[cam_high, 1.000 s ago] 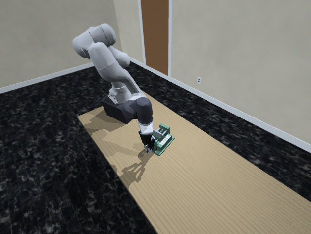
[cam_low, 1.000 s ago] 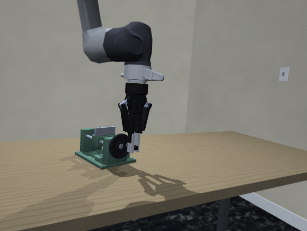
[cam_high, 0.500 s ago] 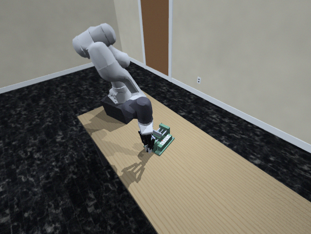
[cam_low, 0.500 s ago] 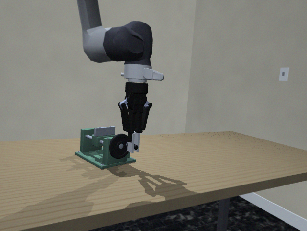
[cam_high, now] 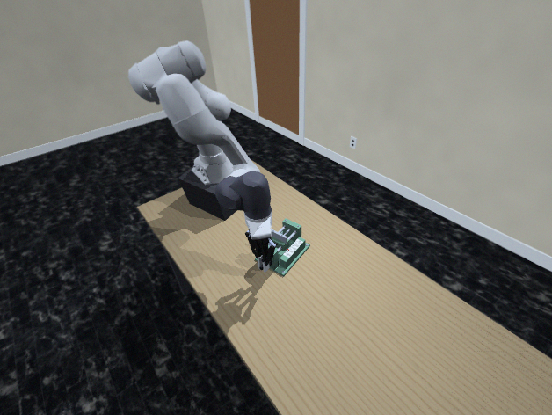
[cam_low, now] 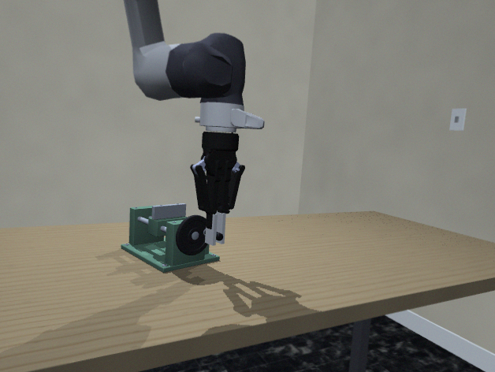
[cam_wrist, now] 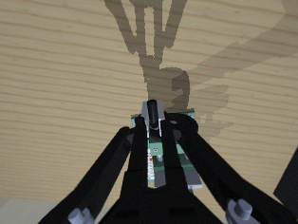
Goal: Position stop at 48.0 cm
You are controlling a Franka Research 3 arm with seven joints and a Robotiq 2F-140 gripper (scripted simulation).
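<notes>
Now: hand 1 cm past the black handwheel, 2 cm to the right of it and 2 cm above it. Also, from my hand: stop block 3 cm behind, 13 cm to the left.
</notes>
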